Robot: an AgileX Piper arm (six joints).
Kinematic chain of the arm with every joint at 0, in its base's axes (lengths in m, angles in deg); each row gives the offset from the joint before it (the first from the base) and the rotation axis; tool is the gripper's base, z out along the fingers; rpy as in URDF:
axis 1: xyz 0 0 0.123 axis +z
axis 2: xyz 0 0 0 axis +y
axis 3: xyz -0.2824 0 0.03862 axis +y
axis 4: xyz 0.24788 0 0.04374 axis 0.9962 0 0.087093
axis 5: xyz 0 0 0 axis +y
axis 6: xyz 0.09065 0 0.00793 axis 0.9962 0 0.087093
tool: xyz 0 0 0 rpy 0 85.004 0
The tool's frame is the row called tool.
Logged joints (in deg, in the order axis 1, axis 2, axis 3, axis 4, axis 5, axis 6), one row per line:
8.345, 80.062, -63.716, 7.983, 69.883, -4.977
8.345, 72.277, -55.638, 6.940, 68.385, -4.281
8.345, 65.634, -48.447, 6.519, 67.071, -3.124
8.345, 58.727, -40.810, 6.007, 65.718, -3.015
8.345, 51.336, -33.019, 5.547, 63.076, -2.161
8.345, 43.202, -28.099, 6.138, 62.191, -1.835
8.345, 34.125, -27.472, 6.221, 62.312, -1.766
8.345, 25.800, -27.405, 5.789, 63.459, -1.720
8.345, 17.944, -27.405, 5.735, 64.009, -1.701
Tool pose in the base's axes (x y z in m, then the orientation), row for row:
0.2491, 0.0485, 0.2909, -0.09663, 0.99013, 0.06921, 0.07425
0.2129, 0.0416, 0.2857, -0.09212, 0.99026, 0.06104, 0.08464
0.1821, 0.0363, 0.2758, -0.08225, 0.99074, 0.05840, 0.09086
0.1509, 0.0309, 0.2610, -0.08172, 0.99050, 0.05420, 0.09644
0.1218, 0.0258, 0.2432, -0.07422, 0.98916, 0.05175, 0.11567
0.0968, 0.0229, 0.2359, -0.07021, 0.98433, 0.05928, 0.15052
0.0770, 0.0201, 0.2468, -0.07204, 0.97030, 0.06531, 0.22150
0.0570, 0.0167, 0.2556, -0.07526, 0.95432, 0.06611, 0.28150
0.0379, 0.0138, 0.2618, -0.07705, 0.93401, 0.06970, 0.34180
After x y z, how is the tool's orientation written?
As a quaternion, x y z w.
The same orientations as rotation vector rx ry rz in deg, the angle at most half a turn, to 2 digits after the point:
-16.62, 170.26, 11.90
-15.74, 169.24, 10.43
-14.01, 168.70, 9.94
-13.87, 168.11, 9.20
-12.46, 166.02, 8.69
-11.55, 161.98, 9.76
-11.41, 153.64, 10.34
-11.55, 146.50, 10.15
-11.48, 139.17, 10.39

